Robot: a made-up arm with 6 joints. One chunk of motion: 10 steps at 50 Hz.
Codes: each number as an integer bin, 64 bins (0 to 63) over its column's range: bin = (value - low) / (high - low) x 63, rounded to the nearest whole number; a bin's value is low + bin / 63 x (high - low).
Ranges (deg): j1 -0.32..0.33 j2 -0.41..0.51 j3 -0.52..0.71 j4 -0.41..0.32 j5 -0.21..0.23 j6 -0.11..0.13
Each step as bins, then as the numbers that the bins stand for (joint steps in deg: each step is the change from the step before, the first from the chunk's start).
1 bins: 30 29 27 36 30 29
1 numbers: -0.010 0.013 0.007 0.007 0.000 0.000
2 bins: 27 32 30 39 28 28
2 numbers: -0.041 0.057 0.066 0.042 -0.014 -0.003
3 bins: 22 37 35 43 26 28
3 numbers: -0.093 0.130 0.163 0.088 -0.028 -0.003
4 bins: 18 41 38 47 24 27
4 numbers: -0.134 0.189 0.222 0.135 -0.042 -0.007
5 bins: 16 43 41 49 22 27
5 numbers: -0.155 0.218 0.280 0.158 -0.056 -0.007
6 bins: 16 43 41 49 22 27
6 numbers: -0.155 0.218 0.280 0.158 -0.056 -0.007
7 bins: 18 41 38 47 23 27
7 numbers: -0.134 0.189 0.222 0.135 -0.049 -0.007
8 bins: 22 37 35 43 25 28
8 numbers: -0.093 0.130 0.163 0.088 -0.035 -0.003
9 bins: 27 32 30 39 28 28
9 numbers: -0.041 0.057 0.066 0.042 -0.014 -0.003
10 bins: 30 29 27 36 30 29
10 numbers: -0.010 0.013 0.007 0.007 0.000 0.000
